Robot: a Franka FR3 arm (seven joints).
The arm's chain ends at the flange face. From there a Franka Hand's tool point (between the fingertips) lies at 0.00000 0.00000 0.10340 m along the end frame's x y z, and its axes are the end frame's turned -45 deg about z.
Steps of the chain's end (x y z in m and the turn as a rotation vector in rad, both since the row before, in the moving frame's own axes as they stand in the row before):
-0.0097, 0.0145, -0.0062, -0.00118, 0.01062, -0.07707
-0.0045, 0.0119, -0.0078, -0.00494, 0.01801, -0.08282
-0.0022, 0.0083, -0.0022, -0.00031, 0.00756, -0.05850
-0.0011, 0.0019, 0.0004, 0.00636, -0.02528, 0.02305
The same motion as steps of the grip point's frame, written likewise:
-0.0164, 0.0042, -0.0062, -0.00834, 0.00668, -0.07707
-0.0106, 0.0069, -0.0078, -0.01623, 0.00924, -0.08282
-0.0069, 0.0049, -0.0022, -0.00556, 0.00513, -0.05850
-0.0035, -0.0018, 0.0004, 0.02237, -0.01338, 0.02305

